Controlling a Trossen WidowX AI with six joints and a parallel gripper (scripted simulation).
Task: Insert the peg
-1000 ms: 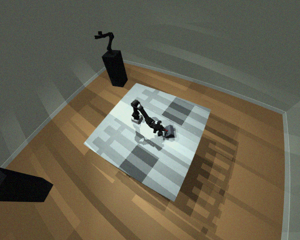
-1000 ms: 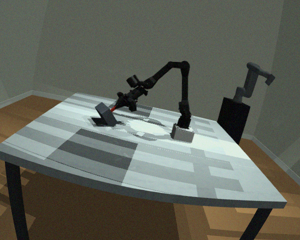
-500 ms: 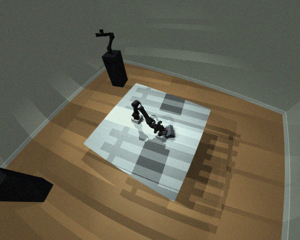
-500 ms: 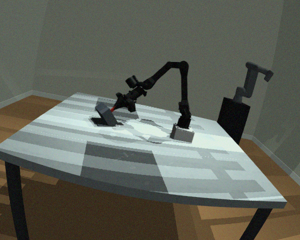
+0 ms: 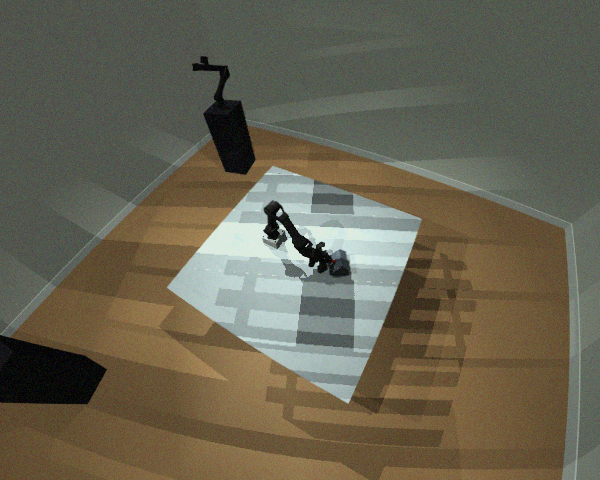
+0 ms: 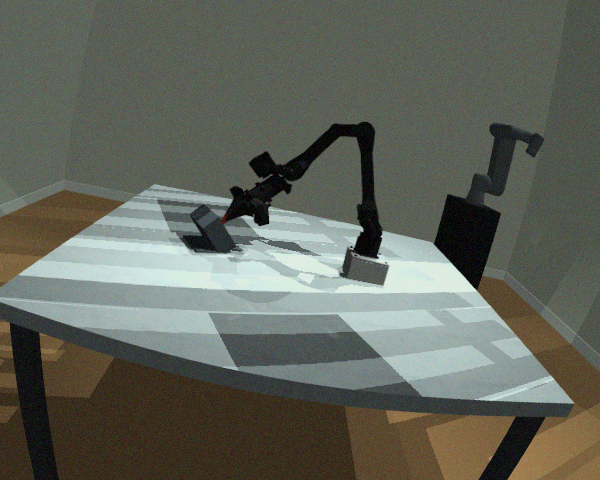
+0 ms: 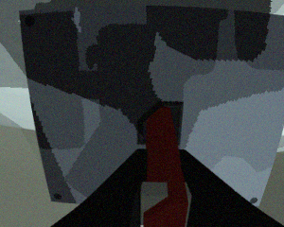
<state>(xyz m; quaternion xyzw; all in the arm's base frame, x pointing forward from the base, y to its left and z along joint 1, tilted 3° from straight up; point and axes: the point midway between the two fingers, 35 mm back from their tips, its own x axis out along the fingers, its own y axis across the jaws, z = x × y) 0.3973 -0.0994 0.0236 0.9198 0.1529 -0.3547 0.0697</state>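
My gripper tip is 4 cm short of the grey sloped panel, 4 cm above it and 1 cm to the right of it. Also, from my gripper tip: red square-sided peg (1 cm behind, 1 cm above).
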